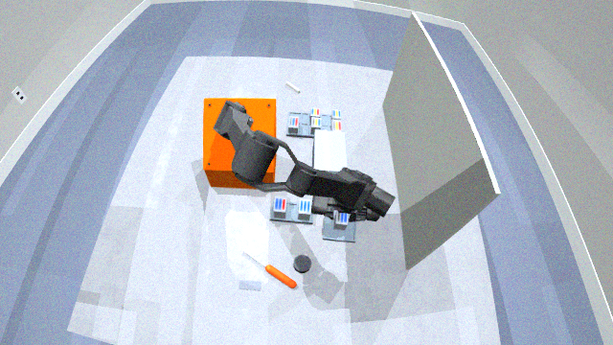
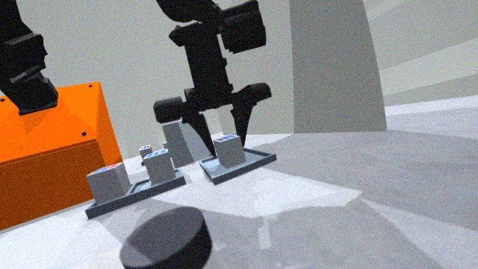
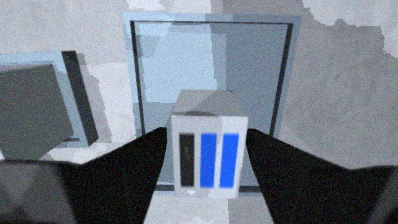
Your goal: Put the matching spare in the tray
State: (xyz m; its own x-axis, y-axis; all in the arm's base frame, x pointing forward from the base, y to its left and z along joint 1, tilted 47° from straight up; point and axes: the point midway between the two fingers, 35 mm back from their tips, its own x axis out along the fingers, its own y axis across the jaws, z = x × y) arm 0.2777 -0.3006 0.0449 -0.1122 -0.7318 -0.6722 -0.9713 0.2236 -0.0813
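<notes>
My gripper tip is 2 cm below the grey spare block. Round my gripper tip: dark puck (13 cm behind, 12 cm to the right, 1 cm below); shallow tray (2 cm below); rack (14 cm behind, 4 cm to the left, 2 cm below).
</notes>
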